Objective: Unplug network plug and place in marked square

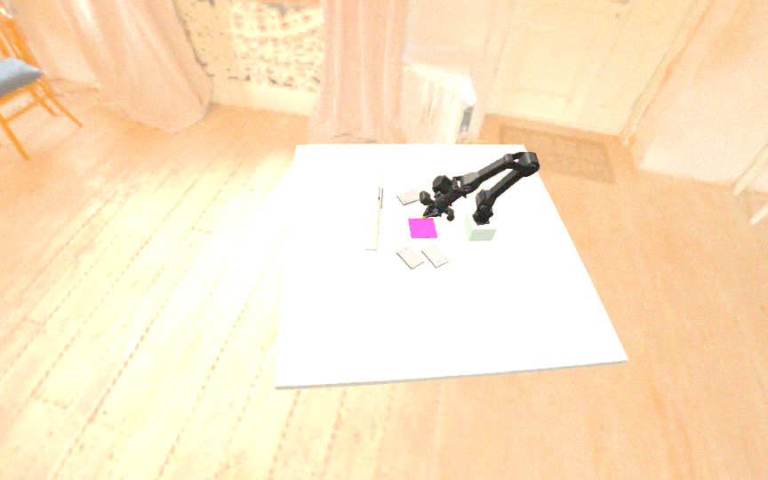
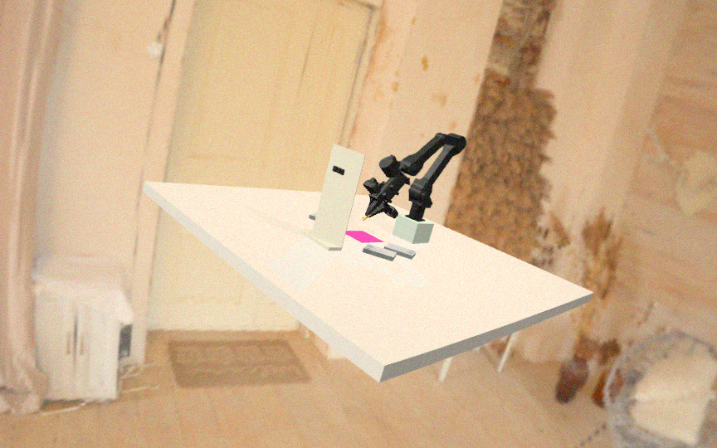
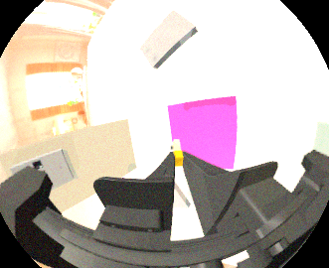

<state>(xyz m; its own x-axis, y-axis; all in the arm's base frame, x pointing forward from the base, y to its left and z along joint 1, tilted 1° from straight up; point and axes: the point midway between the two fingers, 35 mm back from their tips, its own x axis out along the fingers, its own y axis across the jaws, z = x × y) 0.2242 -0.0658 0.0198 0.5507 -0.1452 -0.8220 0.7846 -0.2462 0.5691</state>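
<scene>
Right now my gripper tip is 80 mm above the magenta marked square and 10 mm past it. Also, from my gripper tip: upright panel 210 mm ahead, 70 mm above, 10 mm to the right; then plug right at my gripper tip.
</scene>
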